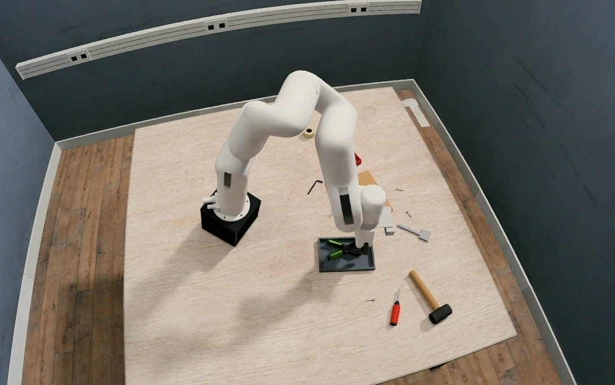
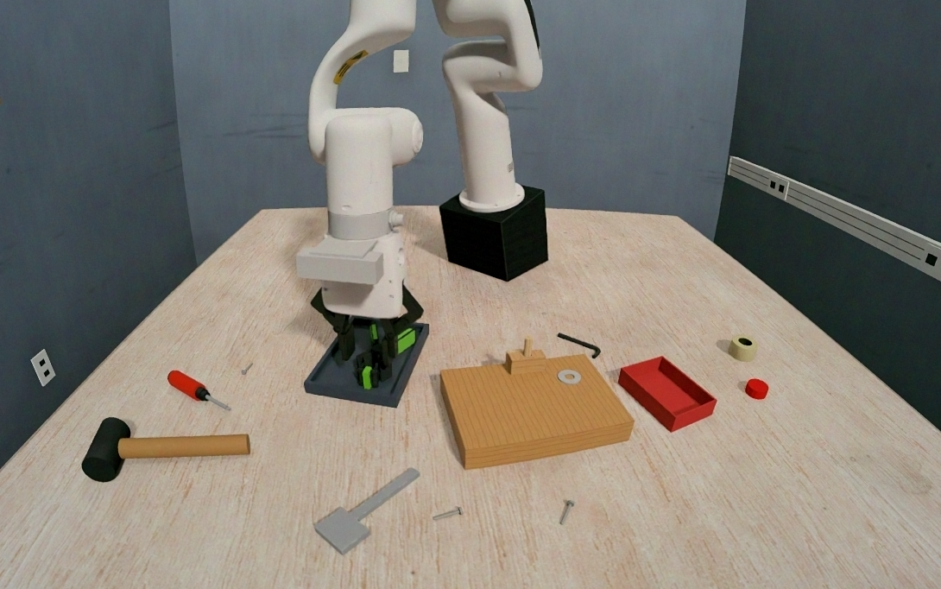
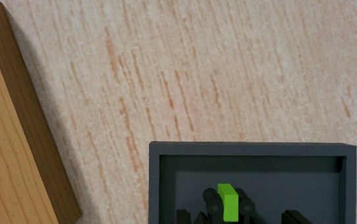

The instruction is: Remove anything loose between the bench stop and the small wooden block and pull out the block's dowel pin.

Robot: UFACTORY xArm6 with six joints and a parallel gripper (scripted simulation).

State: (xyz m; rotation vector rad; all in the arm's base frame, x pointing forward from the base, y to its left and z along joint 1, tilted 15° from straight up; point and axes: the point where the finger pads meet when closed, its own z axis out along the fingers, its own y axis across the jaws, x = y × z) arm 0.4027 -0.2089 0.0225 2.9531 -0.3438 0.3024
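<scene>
Right now the grey tray is 50 mm below my hand and 50 mm behind it. Round my hand: small wooden block 200 mm to the left, 30 mm ahead, 20 mm below; then dowel pin 200 mm to the left, 30 mm ahead; then grey scraper 230 mm ahead, 50 mm below.
</scene>
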